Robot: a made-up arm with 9 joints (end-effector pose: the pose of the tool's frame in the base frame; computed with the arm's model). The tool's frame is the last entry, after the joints.
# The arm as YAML. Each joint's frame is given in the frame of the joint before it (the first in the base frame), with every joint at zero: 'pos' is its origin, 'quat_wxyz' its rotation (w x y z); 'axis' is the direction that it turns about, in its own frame. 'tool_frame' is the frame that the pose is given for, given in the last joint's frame.
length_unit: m
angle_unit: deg
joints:
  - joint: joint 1
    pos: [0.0, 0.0, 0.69]
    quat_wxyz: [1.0, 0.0, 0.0, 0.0]
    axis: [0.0, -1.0, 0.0]
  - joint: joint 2
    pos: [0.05, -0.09, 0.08]
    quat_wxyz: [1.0, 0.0, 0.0, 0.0]
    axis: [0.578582, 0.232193, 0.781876]
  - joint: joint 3
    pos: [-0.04, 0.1, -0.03]
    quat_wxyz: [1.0, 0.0, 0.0, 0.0]
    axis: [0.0, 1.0, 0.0]
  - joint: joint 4
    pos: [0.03, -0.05, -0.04]
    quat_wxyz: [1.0, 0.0, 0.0, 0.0]
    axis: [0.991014, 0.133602, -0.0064]
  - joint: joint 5
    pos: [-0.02, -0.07, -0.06]
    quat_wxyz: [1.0, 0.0, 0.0, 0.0]
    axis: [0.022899, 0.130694, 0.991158]
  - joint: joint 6
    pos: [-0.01, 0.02, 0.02]
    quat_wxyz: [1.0, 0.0, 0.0, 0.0]
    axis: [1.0, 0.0, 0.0]
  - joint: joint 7
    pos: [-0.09, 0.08, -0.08]
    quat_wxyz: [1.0, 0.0, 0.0, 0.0]
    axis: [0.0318, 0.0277, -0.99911]
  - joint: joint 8
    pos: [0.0, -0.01, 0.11]
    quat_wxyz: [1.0, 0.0, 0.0, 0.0]
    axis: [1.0, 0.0, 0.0]
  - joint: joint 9
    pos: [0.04, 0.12, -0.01]
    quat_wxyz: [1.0, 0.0, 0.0, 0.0]
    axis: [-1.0, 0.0, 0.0]
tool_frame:
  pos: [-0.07, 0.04, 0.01]
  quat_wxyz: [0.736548, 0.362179, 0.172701, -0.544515]
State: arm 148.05 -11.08 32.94 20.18 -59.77 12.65 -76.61 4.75 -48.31
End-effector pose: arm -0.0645 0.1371 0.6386 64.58 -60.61 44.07
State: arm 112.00 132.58 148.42 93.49 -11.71 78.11 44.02 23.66 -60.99
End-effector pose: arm -0.0861 -0.1042 0.8797 -164.96 29.70 -19.53
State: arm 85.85 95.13 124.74 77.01 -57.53 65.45 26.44 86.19 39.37
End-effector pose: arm -0.0572 -0.0858 0.8736 107.72 73.83 -84.96
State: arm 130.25 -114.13 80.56 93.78 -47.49 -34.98 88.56 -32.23 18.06
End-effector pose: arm -0.0374 -0.1849 0.9078 -171.93 29.18 145.75
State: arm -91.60 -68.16 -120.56 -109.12 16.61 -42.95 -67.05 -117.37 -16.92
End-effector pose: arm -0.0380 -0.1031 0.7600 127.82 37.31 24.12
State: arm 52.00 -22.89 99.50 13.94 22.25 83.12 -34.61 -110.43 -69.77
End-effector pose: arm -0.1268 -0.0007 0.8013 165.31 57.90 52.79
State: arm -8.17 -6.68 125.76 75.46 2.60 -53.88 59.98 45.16 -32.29
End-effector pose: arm 0.1250 0.0409 0.6846 0.06 -9.28 154.85
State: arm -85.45 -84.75 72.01 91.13 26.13 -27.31 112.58 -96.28 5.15
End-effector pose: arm -0.0297 0.1236 0.4749 53.66 -54.48 34.42
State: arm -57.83 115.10 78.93 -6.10 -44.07 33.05 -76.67 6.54 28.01
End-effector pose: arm 0.2005 -0.2998 0.8156 128.27 -3.40 148.48
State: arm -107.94 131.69 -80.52 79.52 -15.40 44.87 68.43 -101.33 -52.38
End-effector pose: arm 0.0683 -0.2541 0.7066 -67.34 -74.57 9.07
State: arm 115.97 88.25 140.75 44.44 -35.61 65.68 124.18 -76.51 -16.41
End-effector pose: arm -0.0490 -0.1187 0.5396 -10.60 -7.73 119.51
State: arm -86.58 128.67 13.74 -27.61 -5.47 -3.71 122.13 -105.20 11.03
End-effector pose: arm -0.0865 -0.2375 0.8633 -118.75 44.90 -53.43
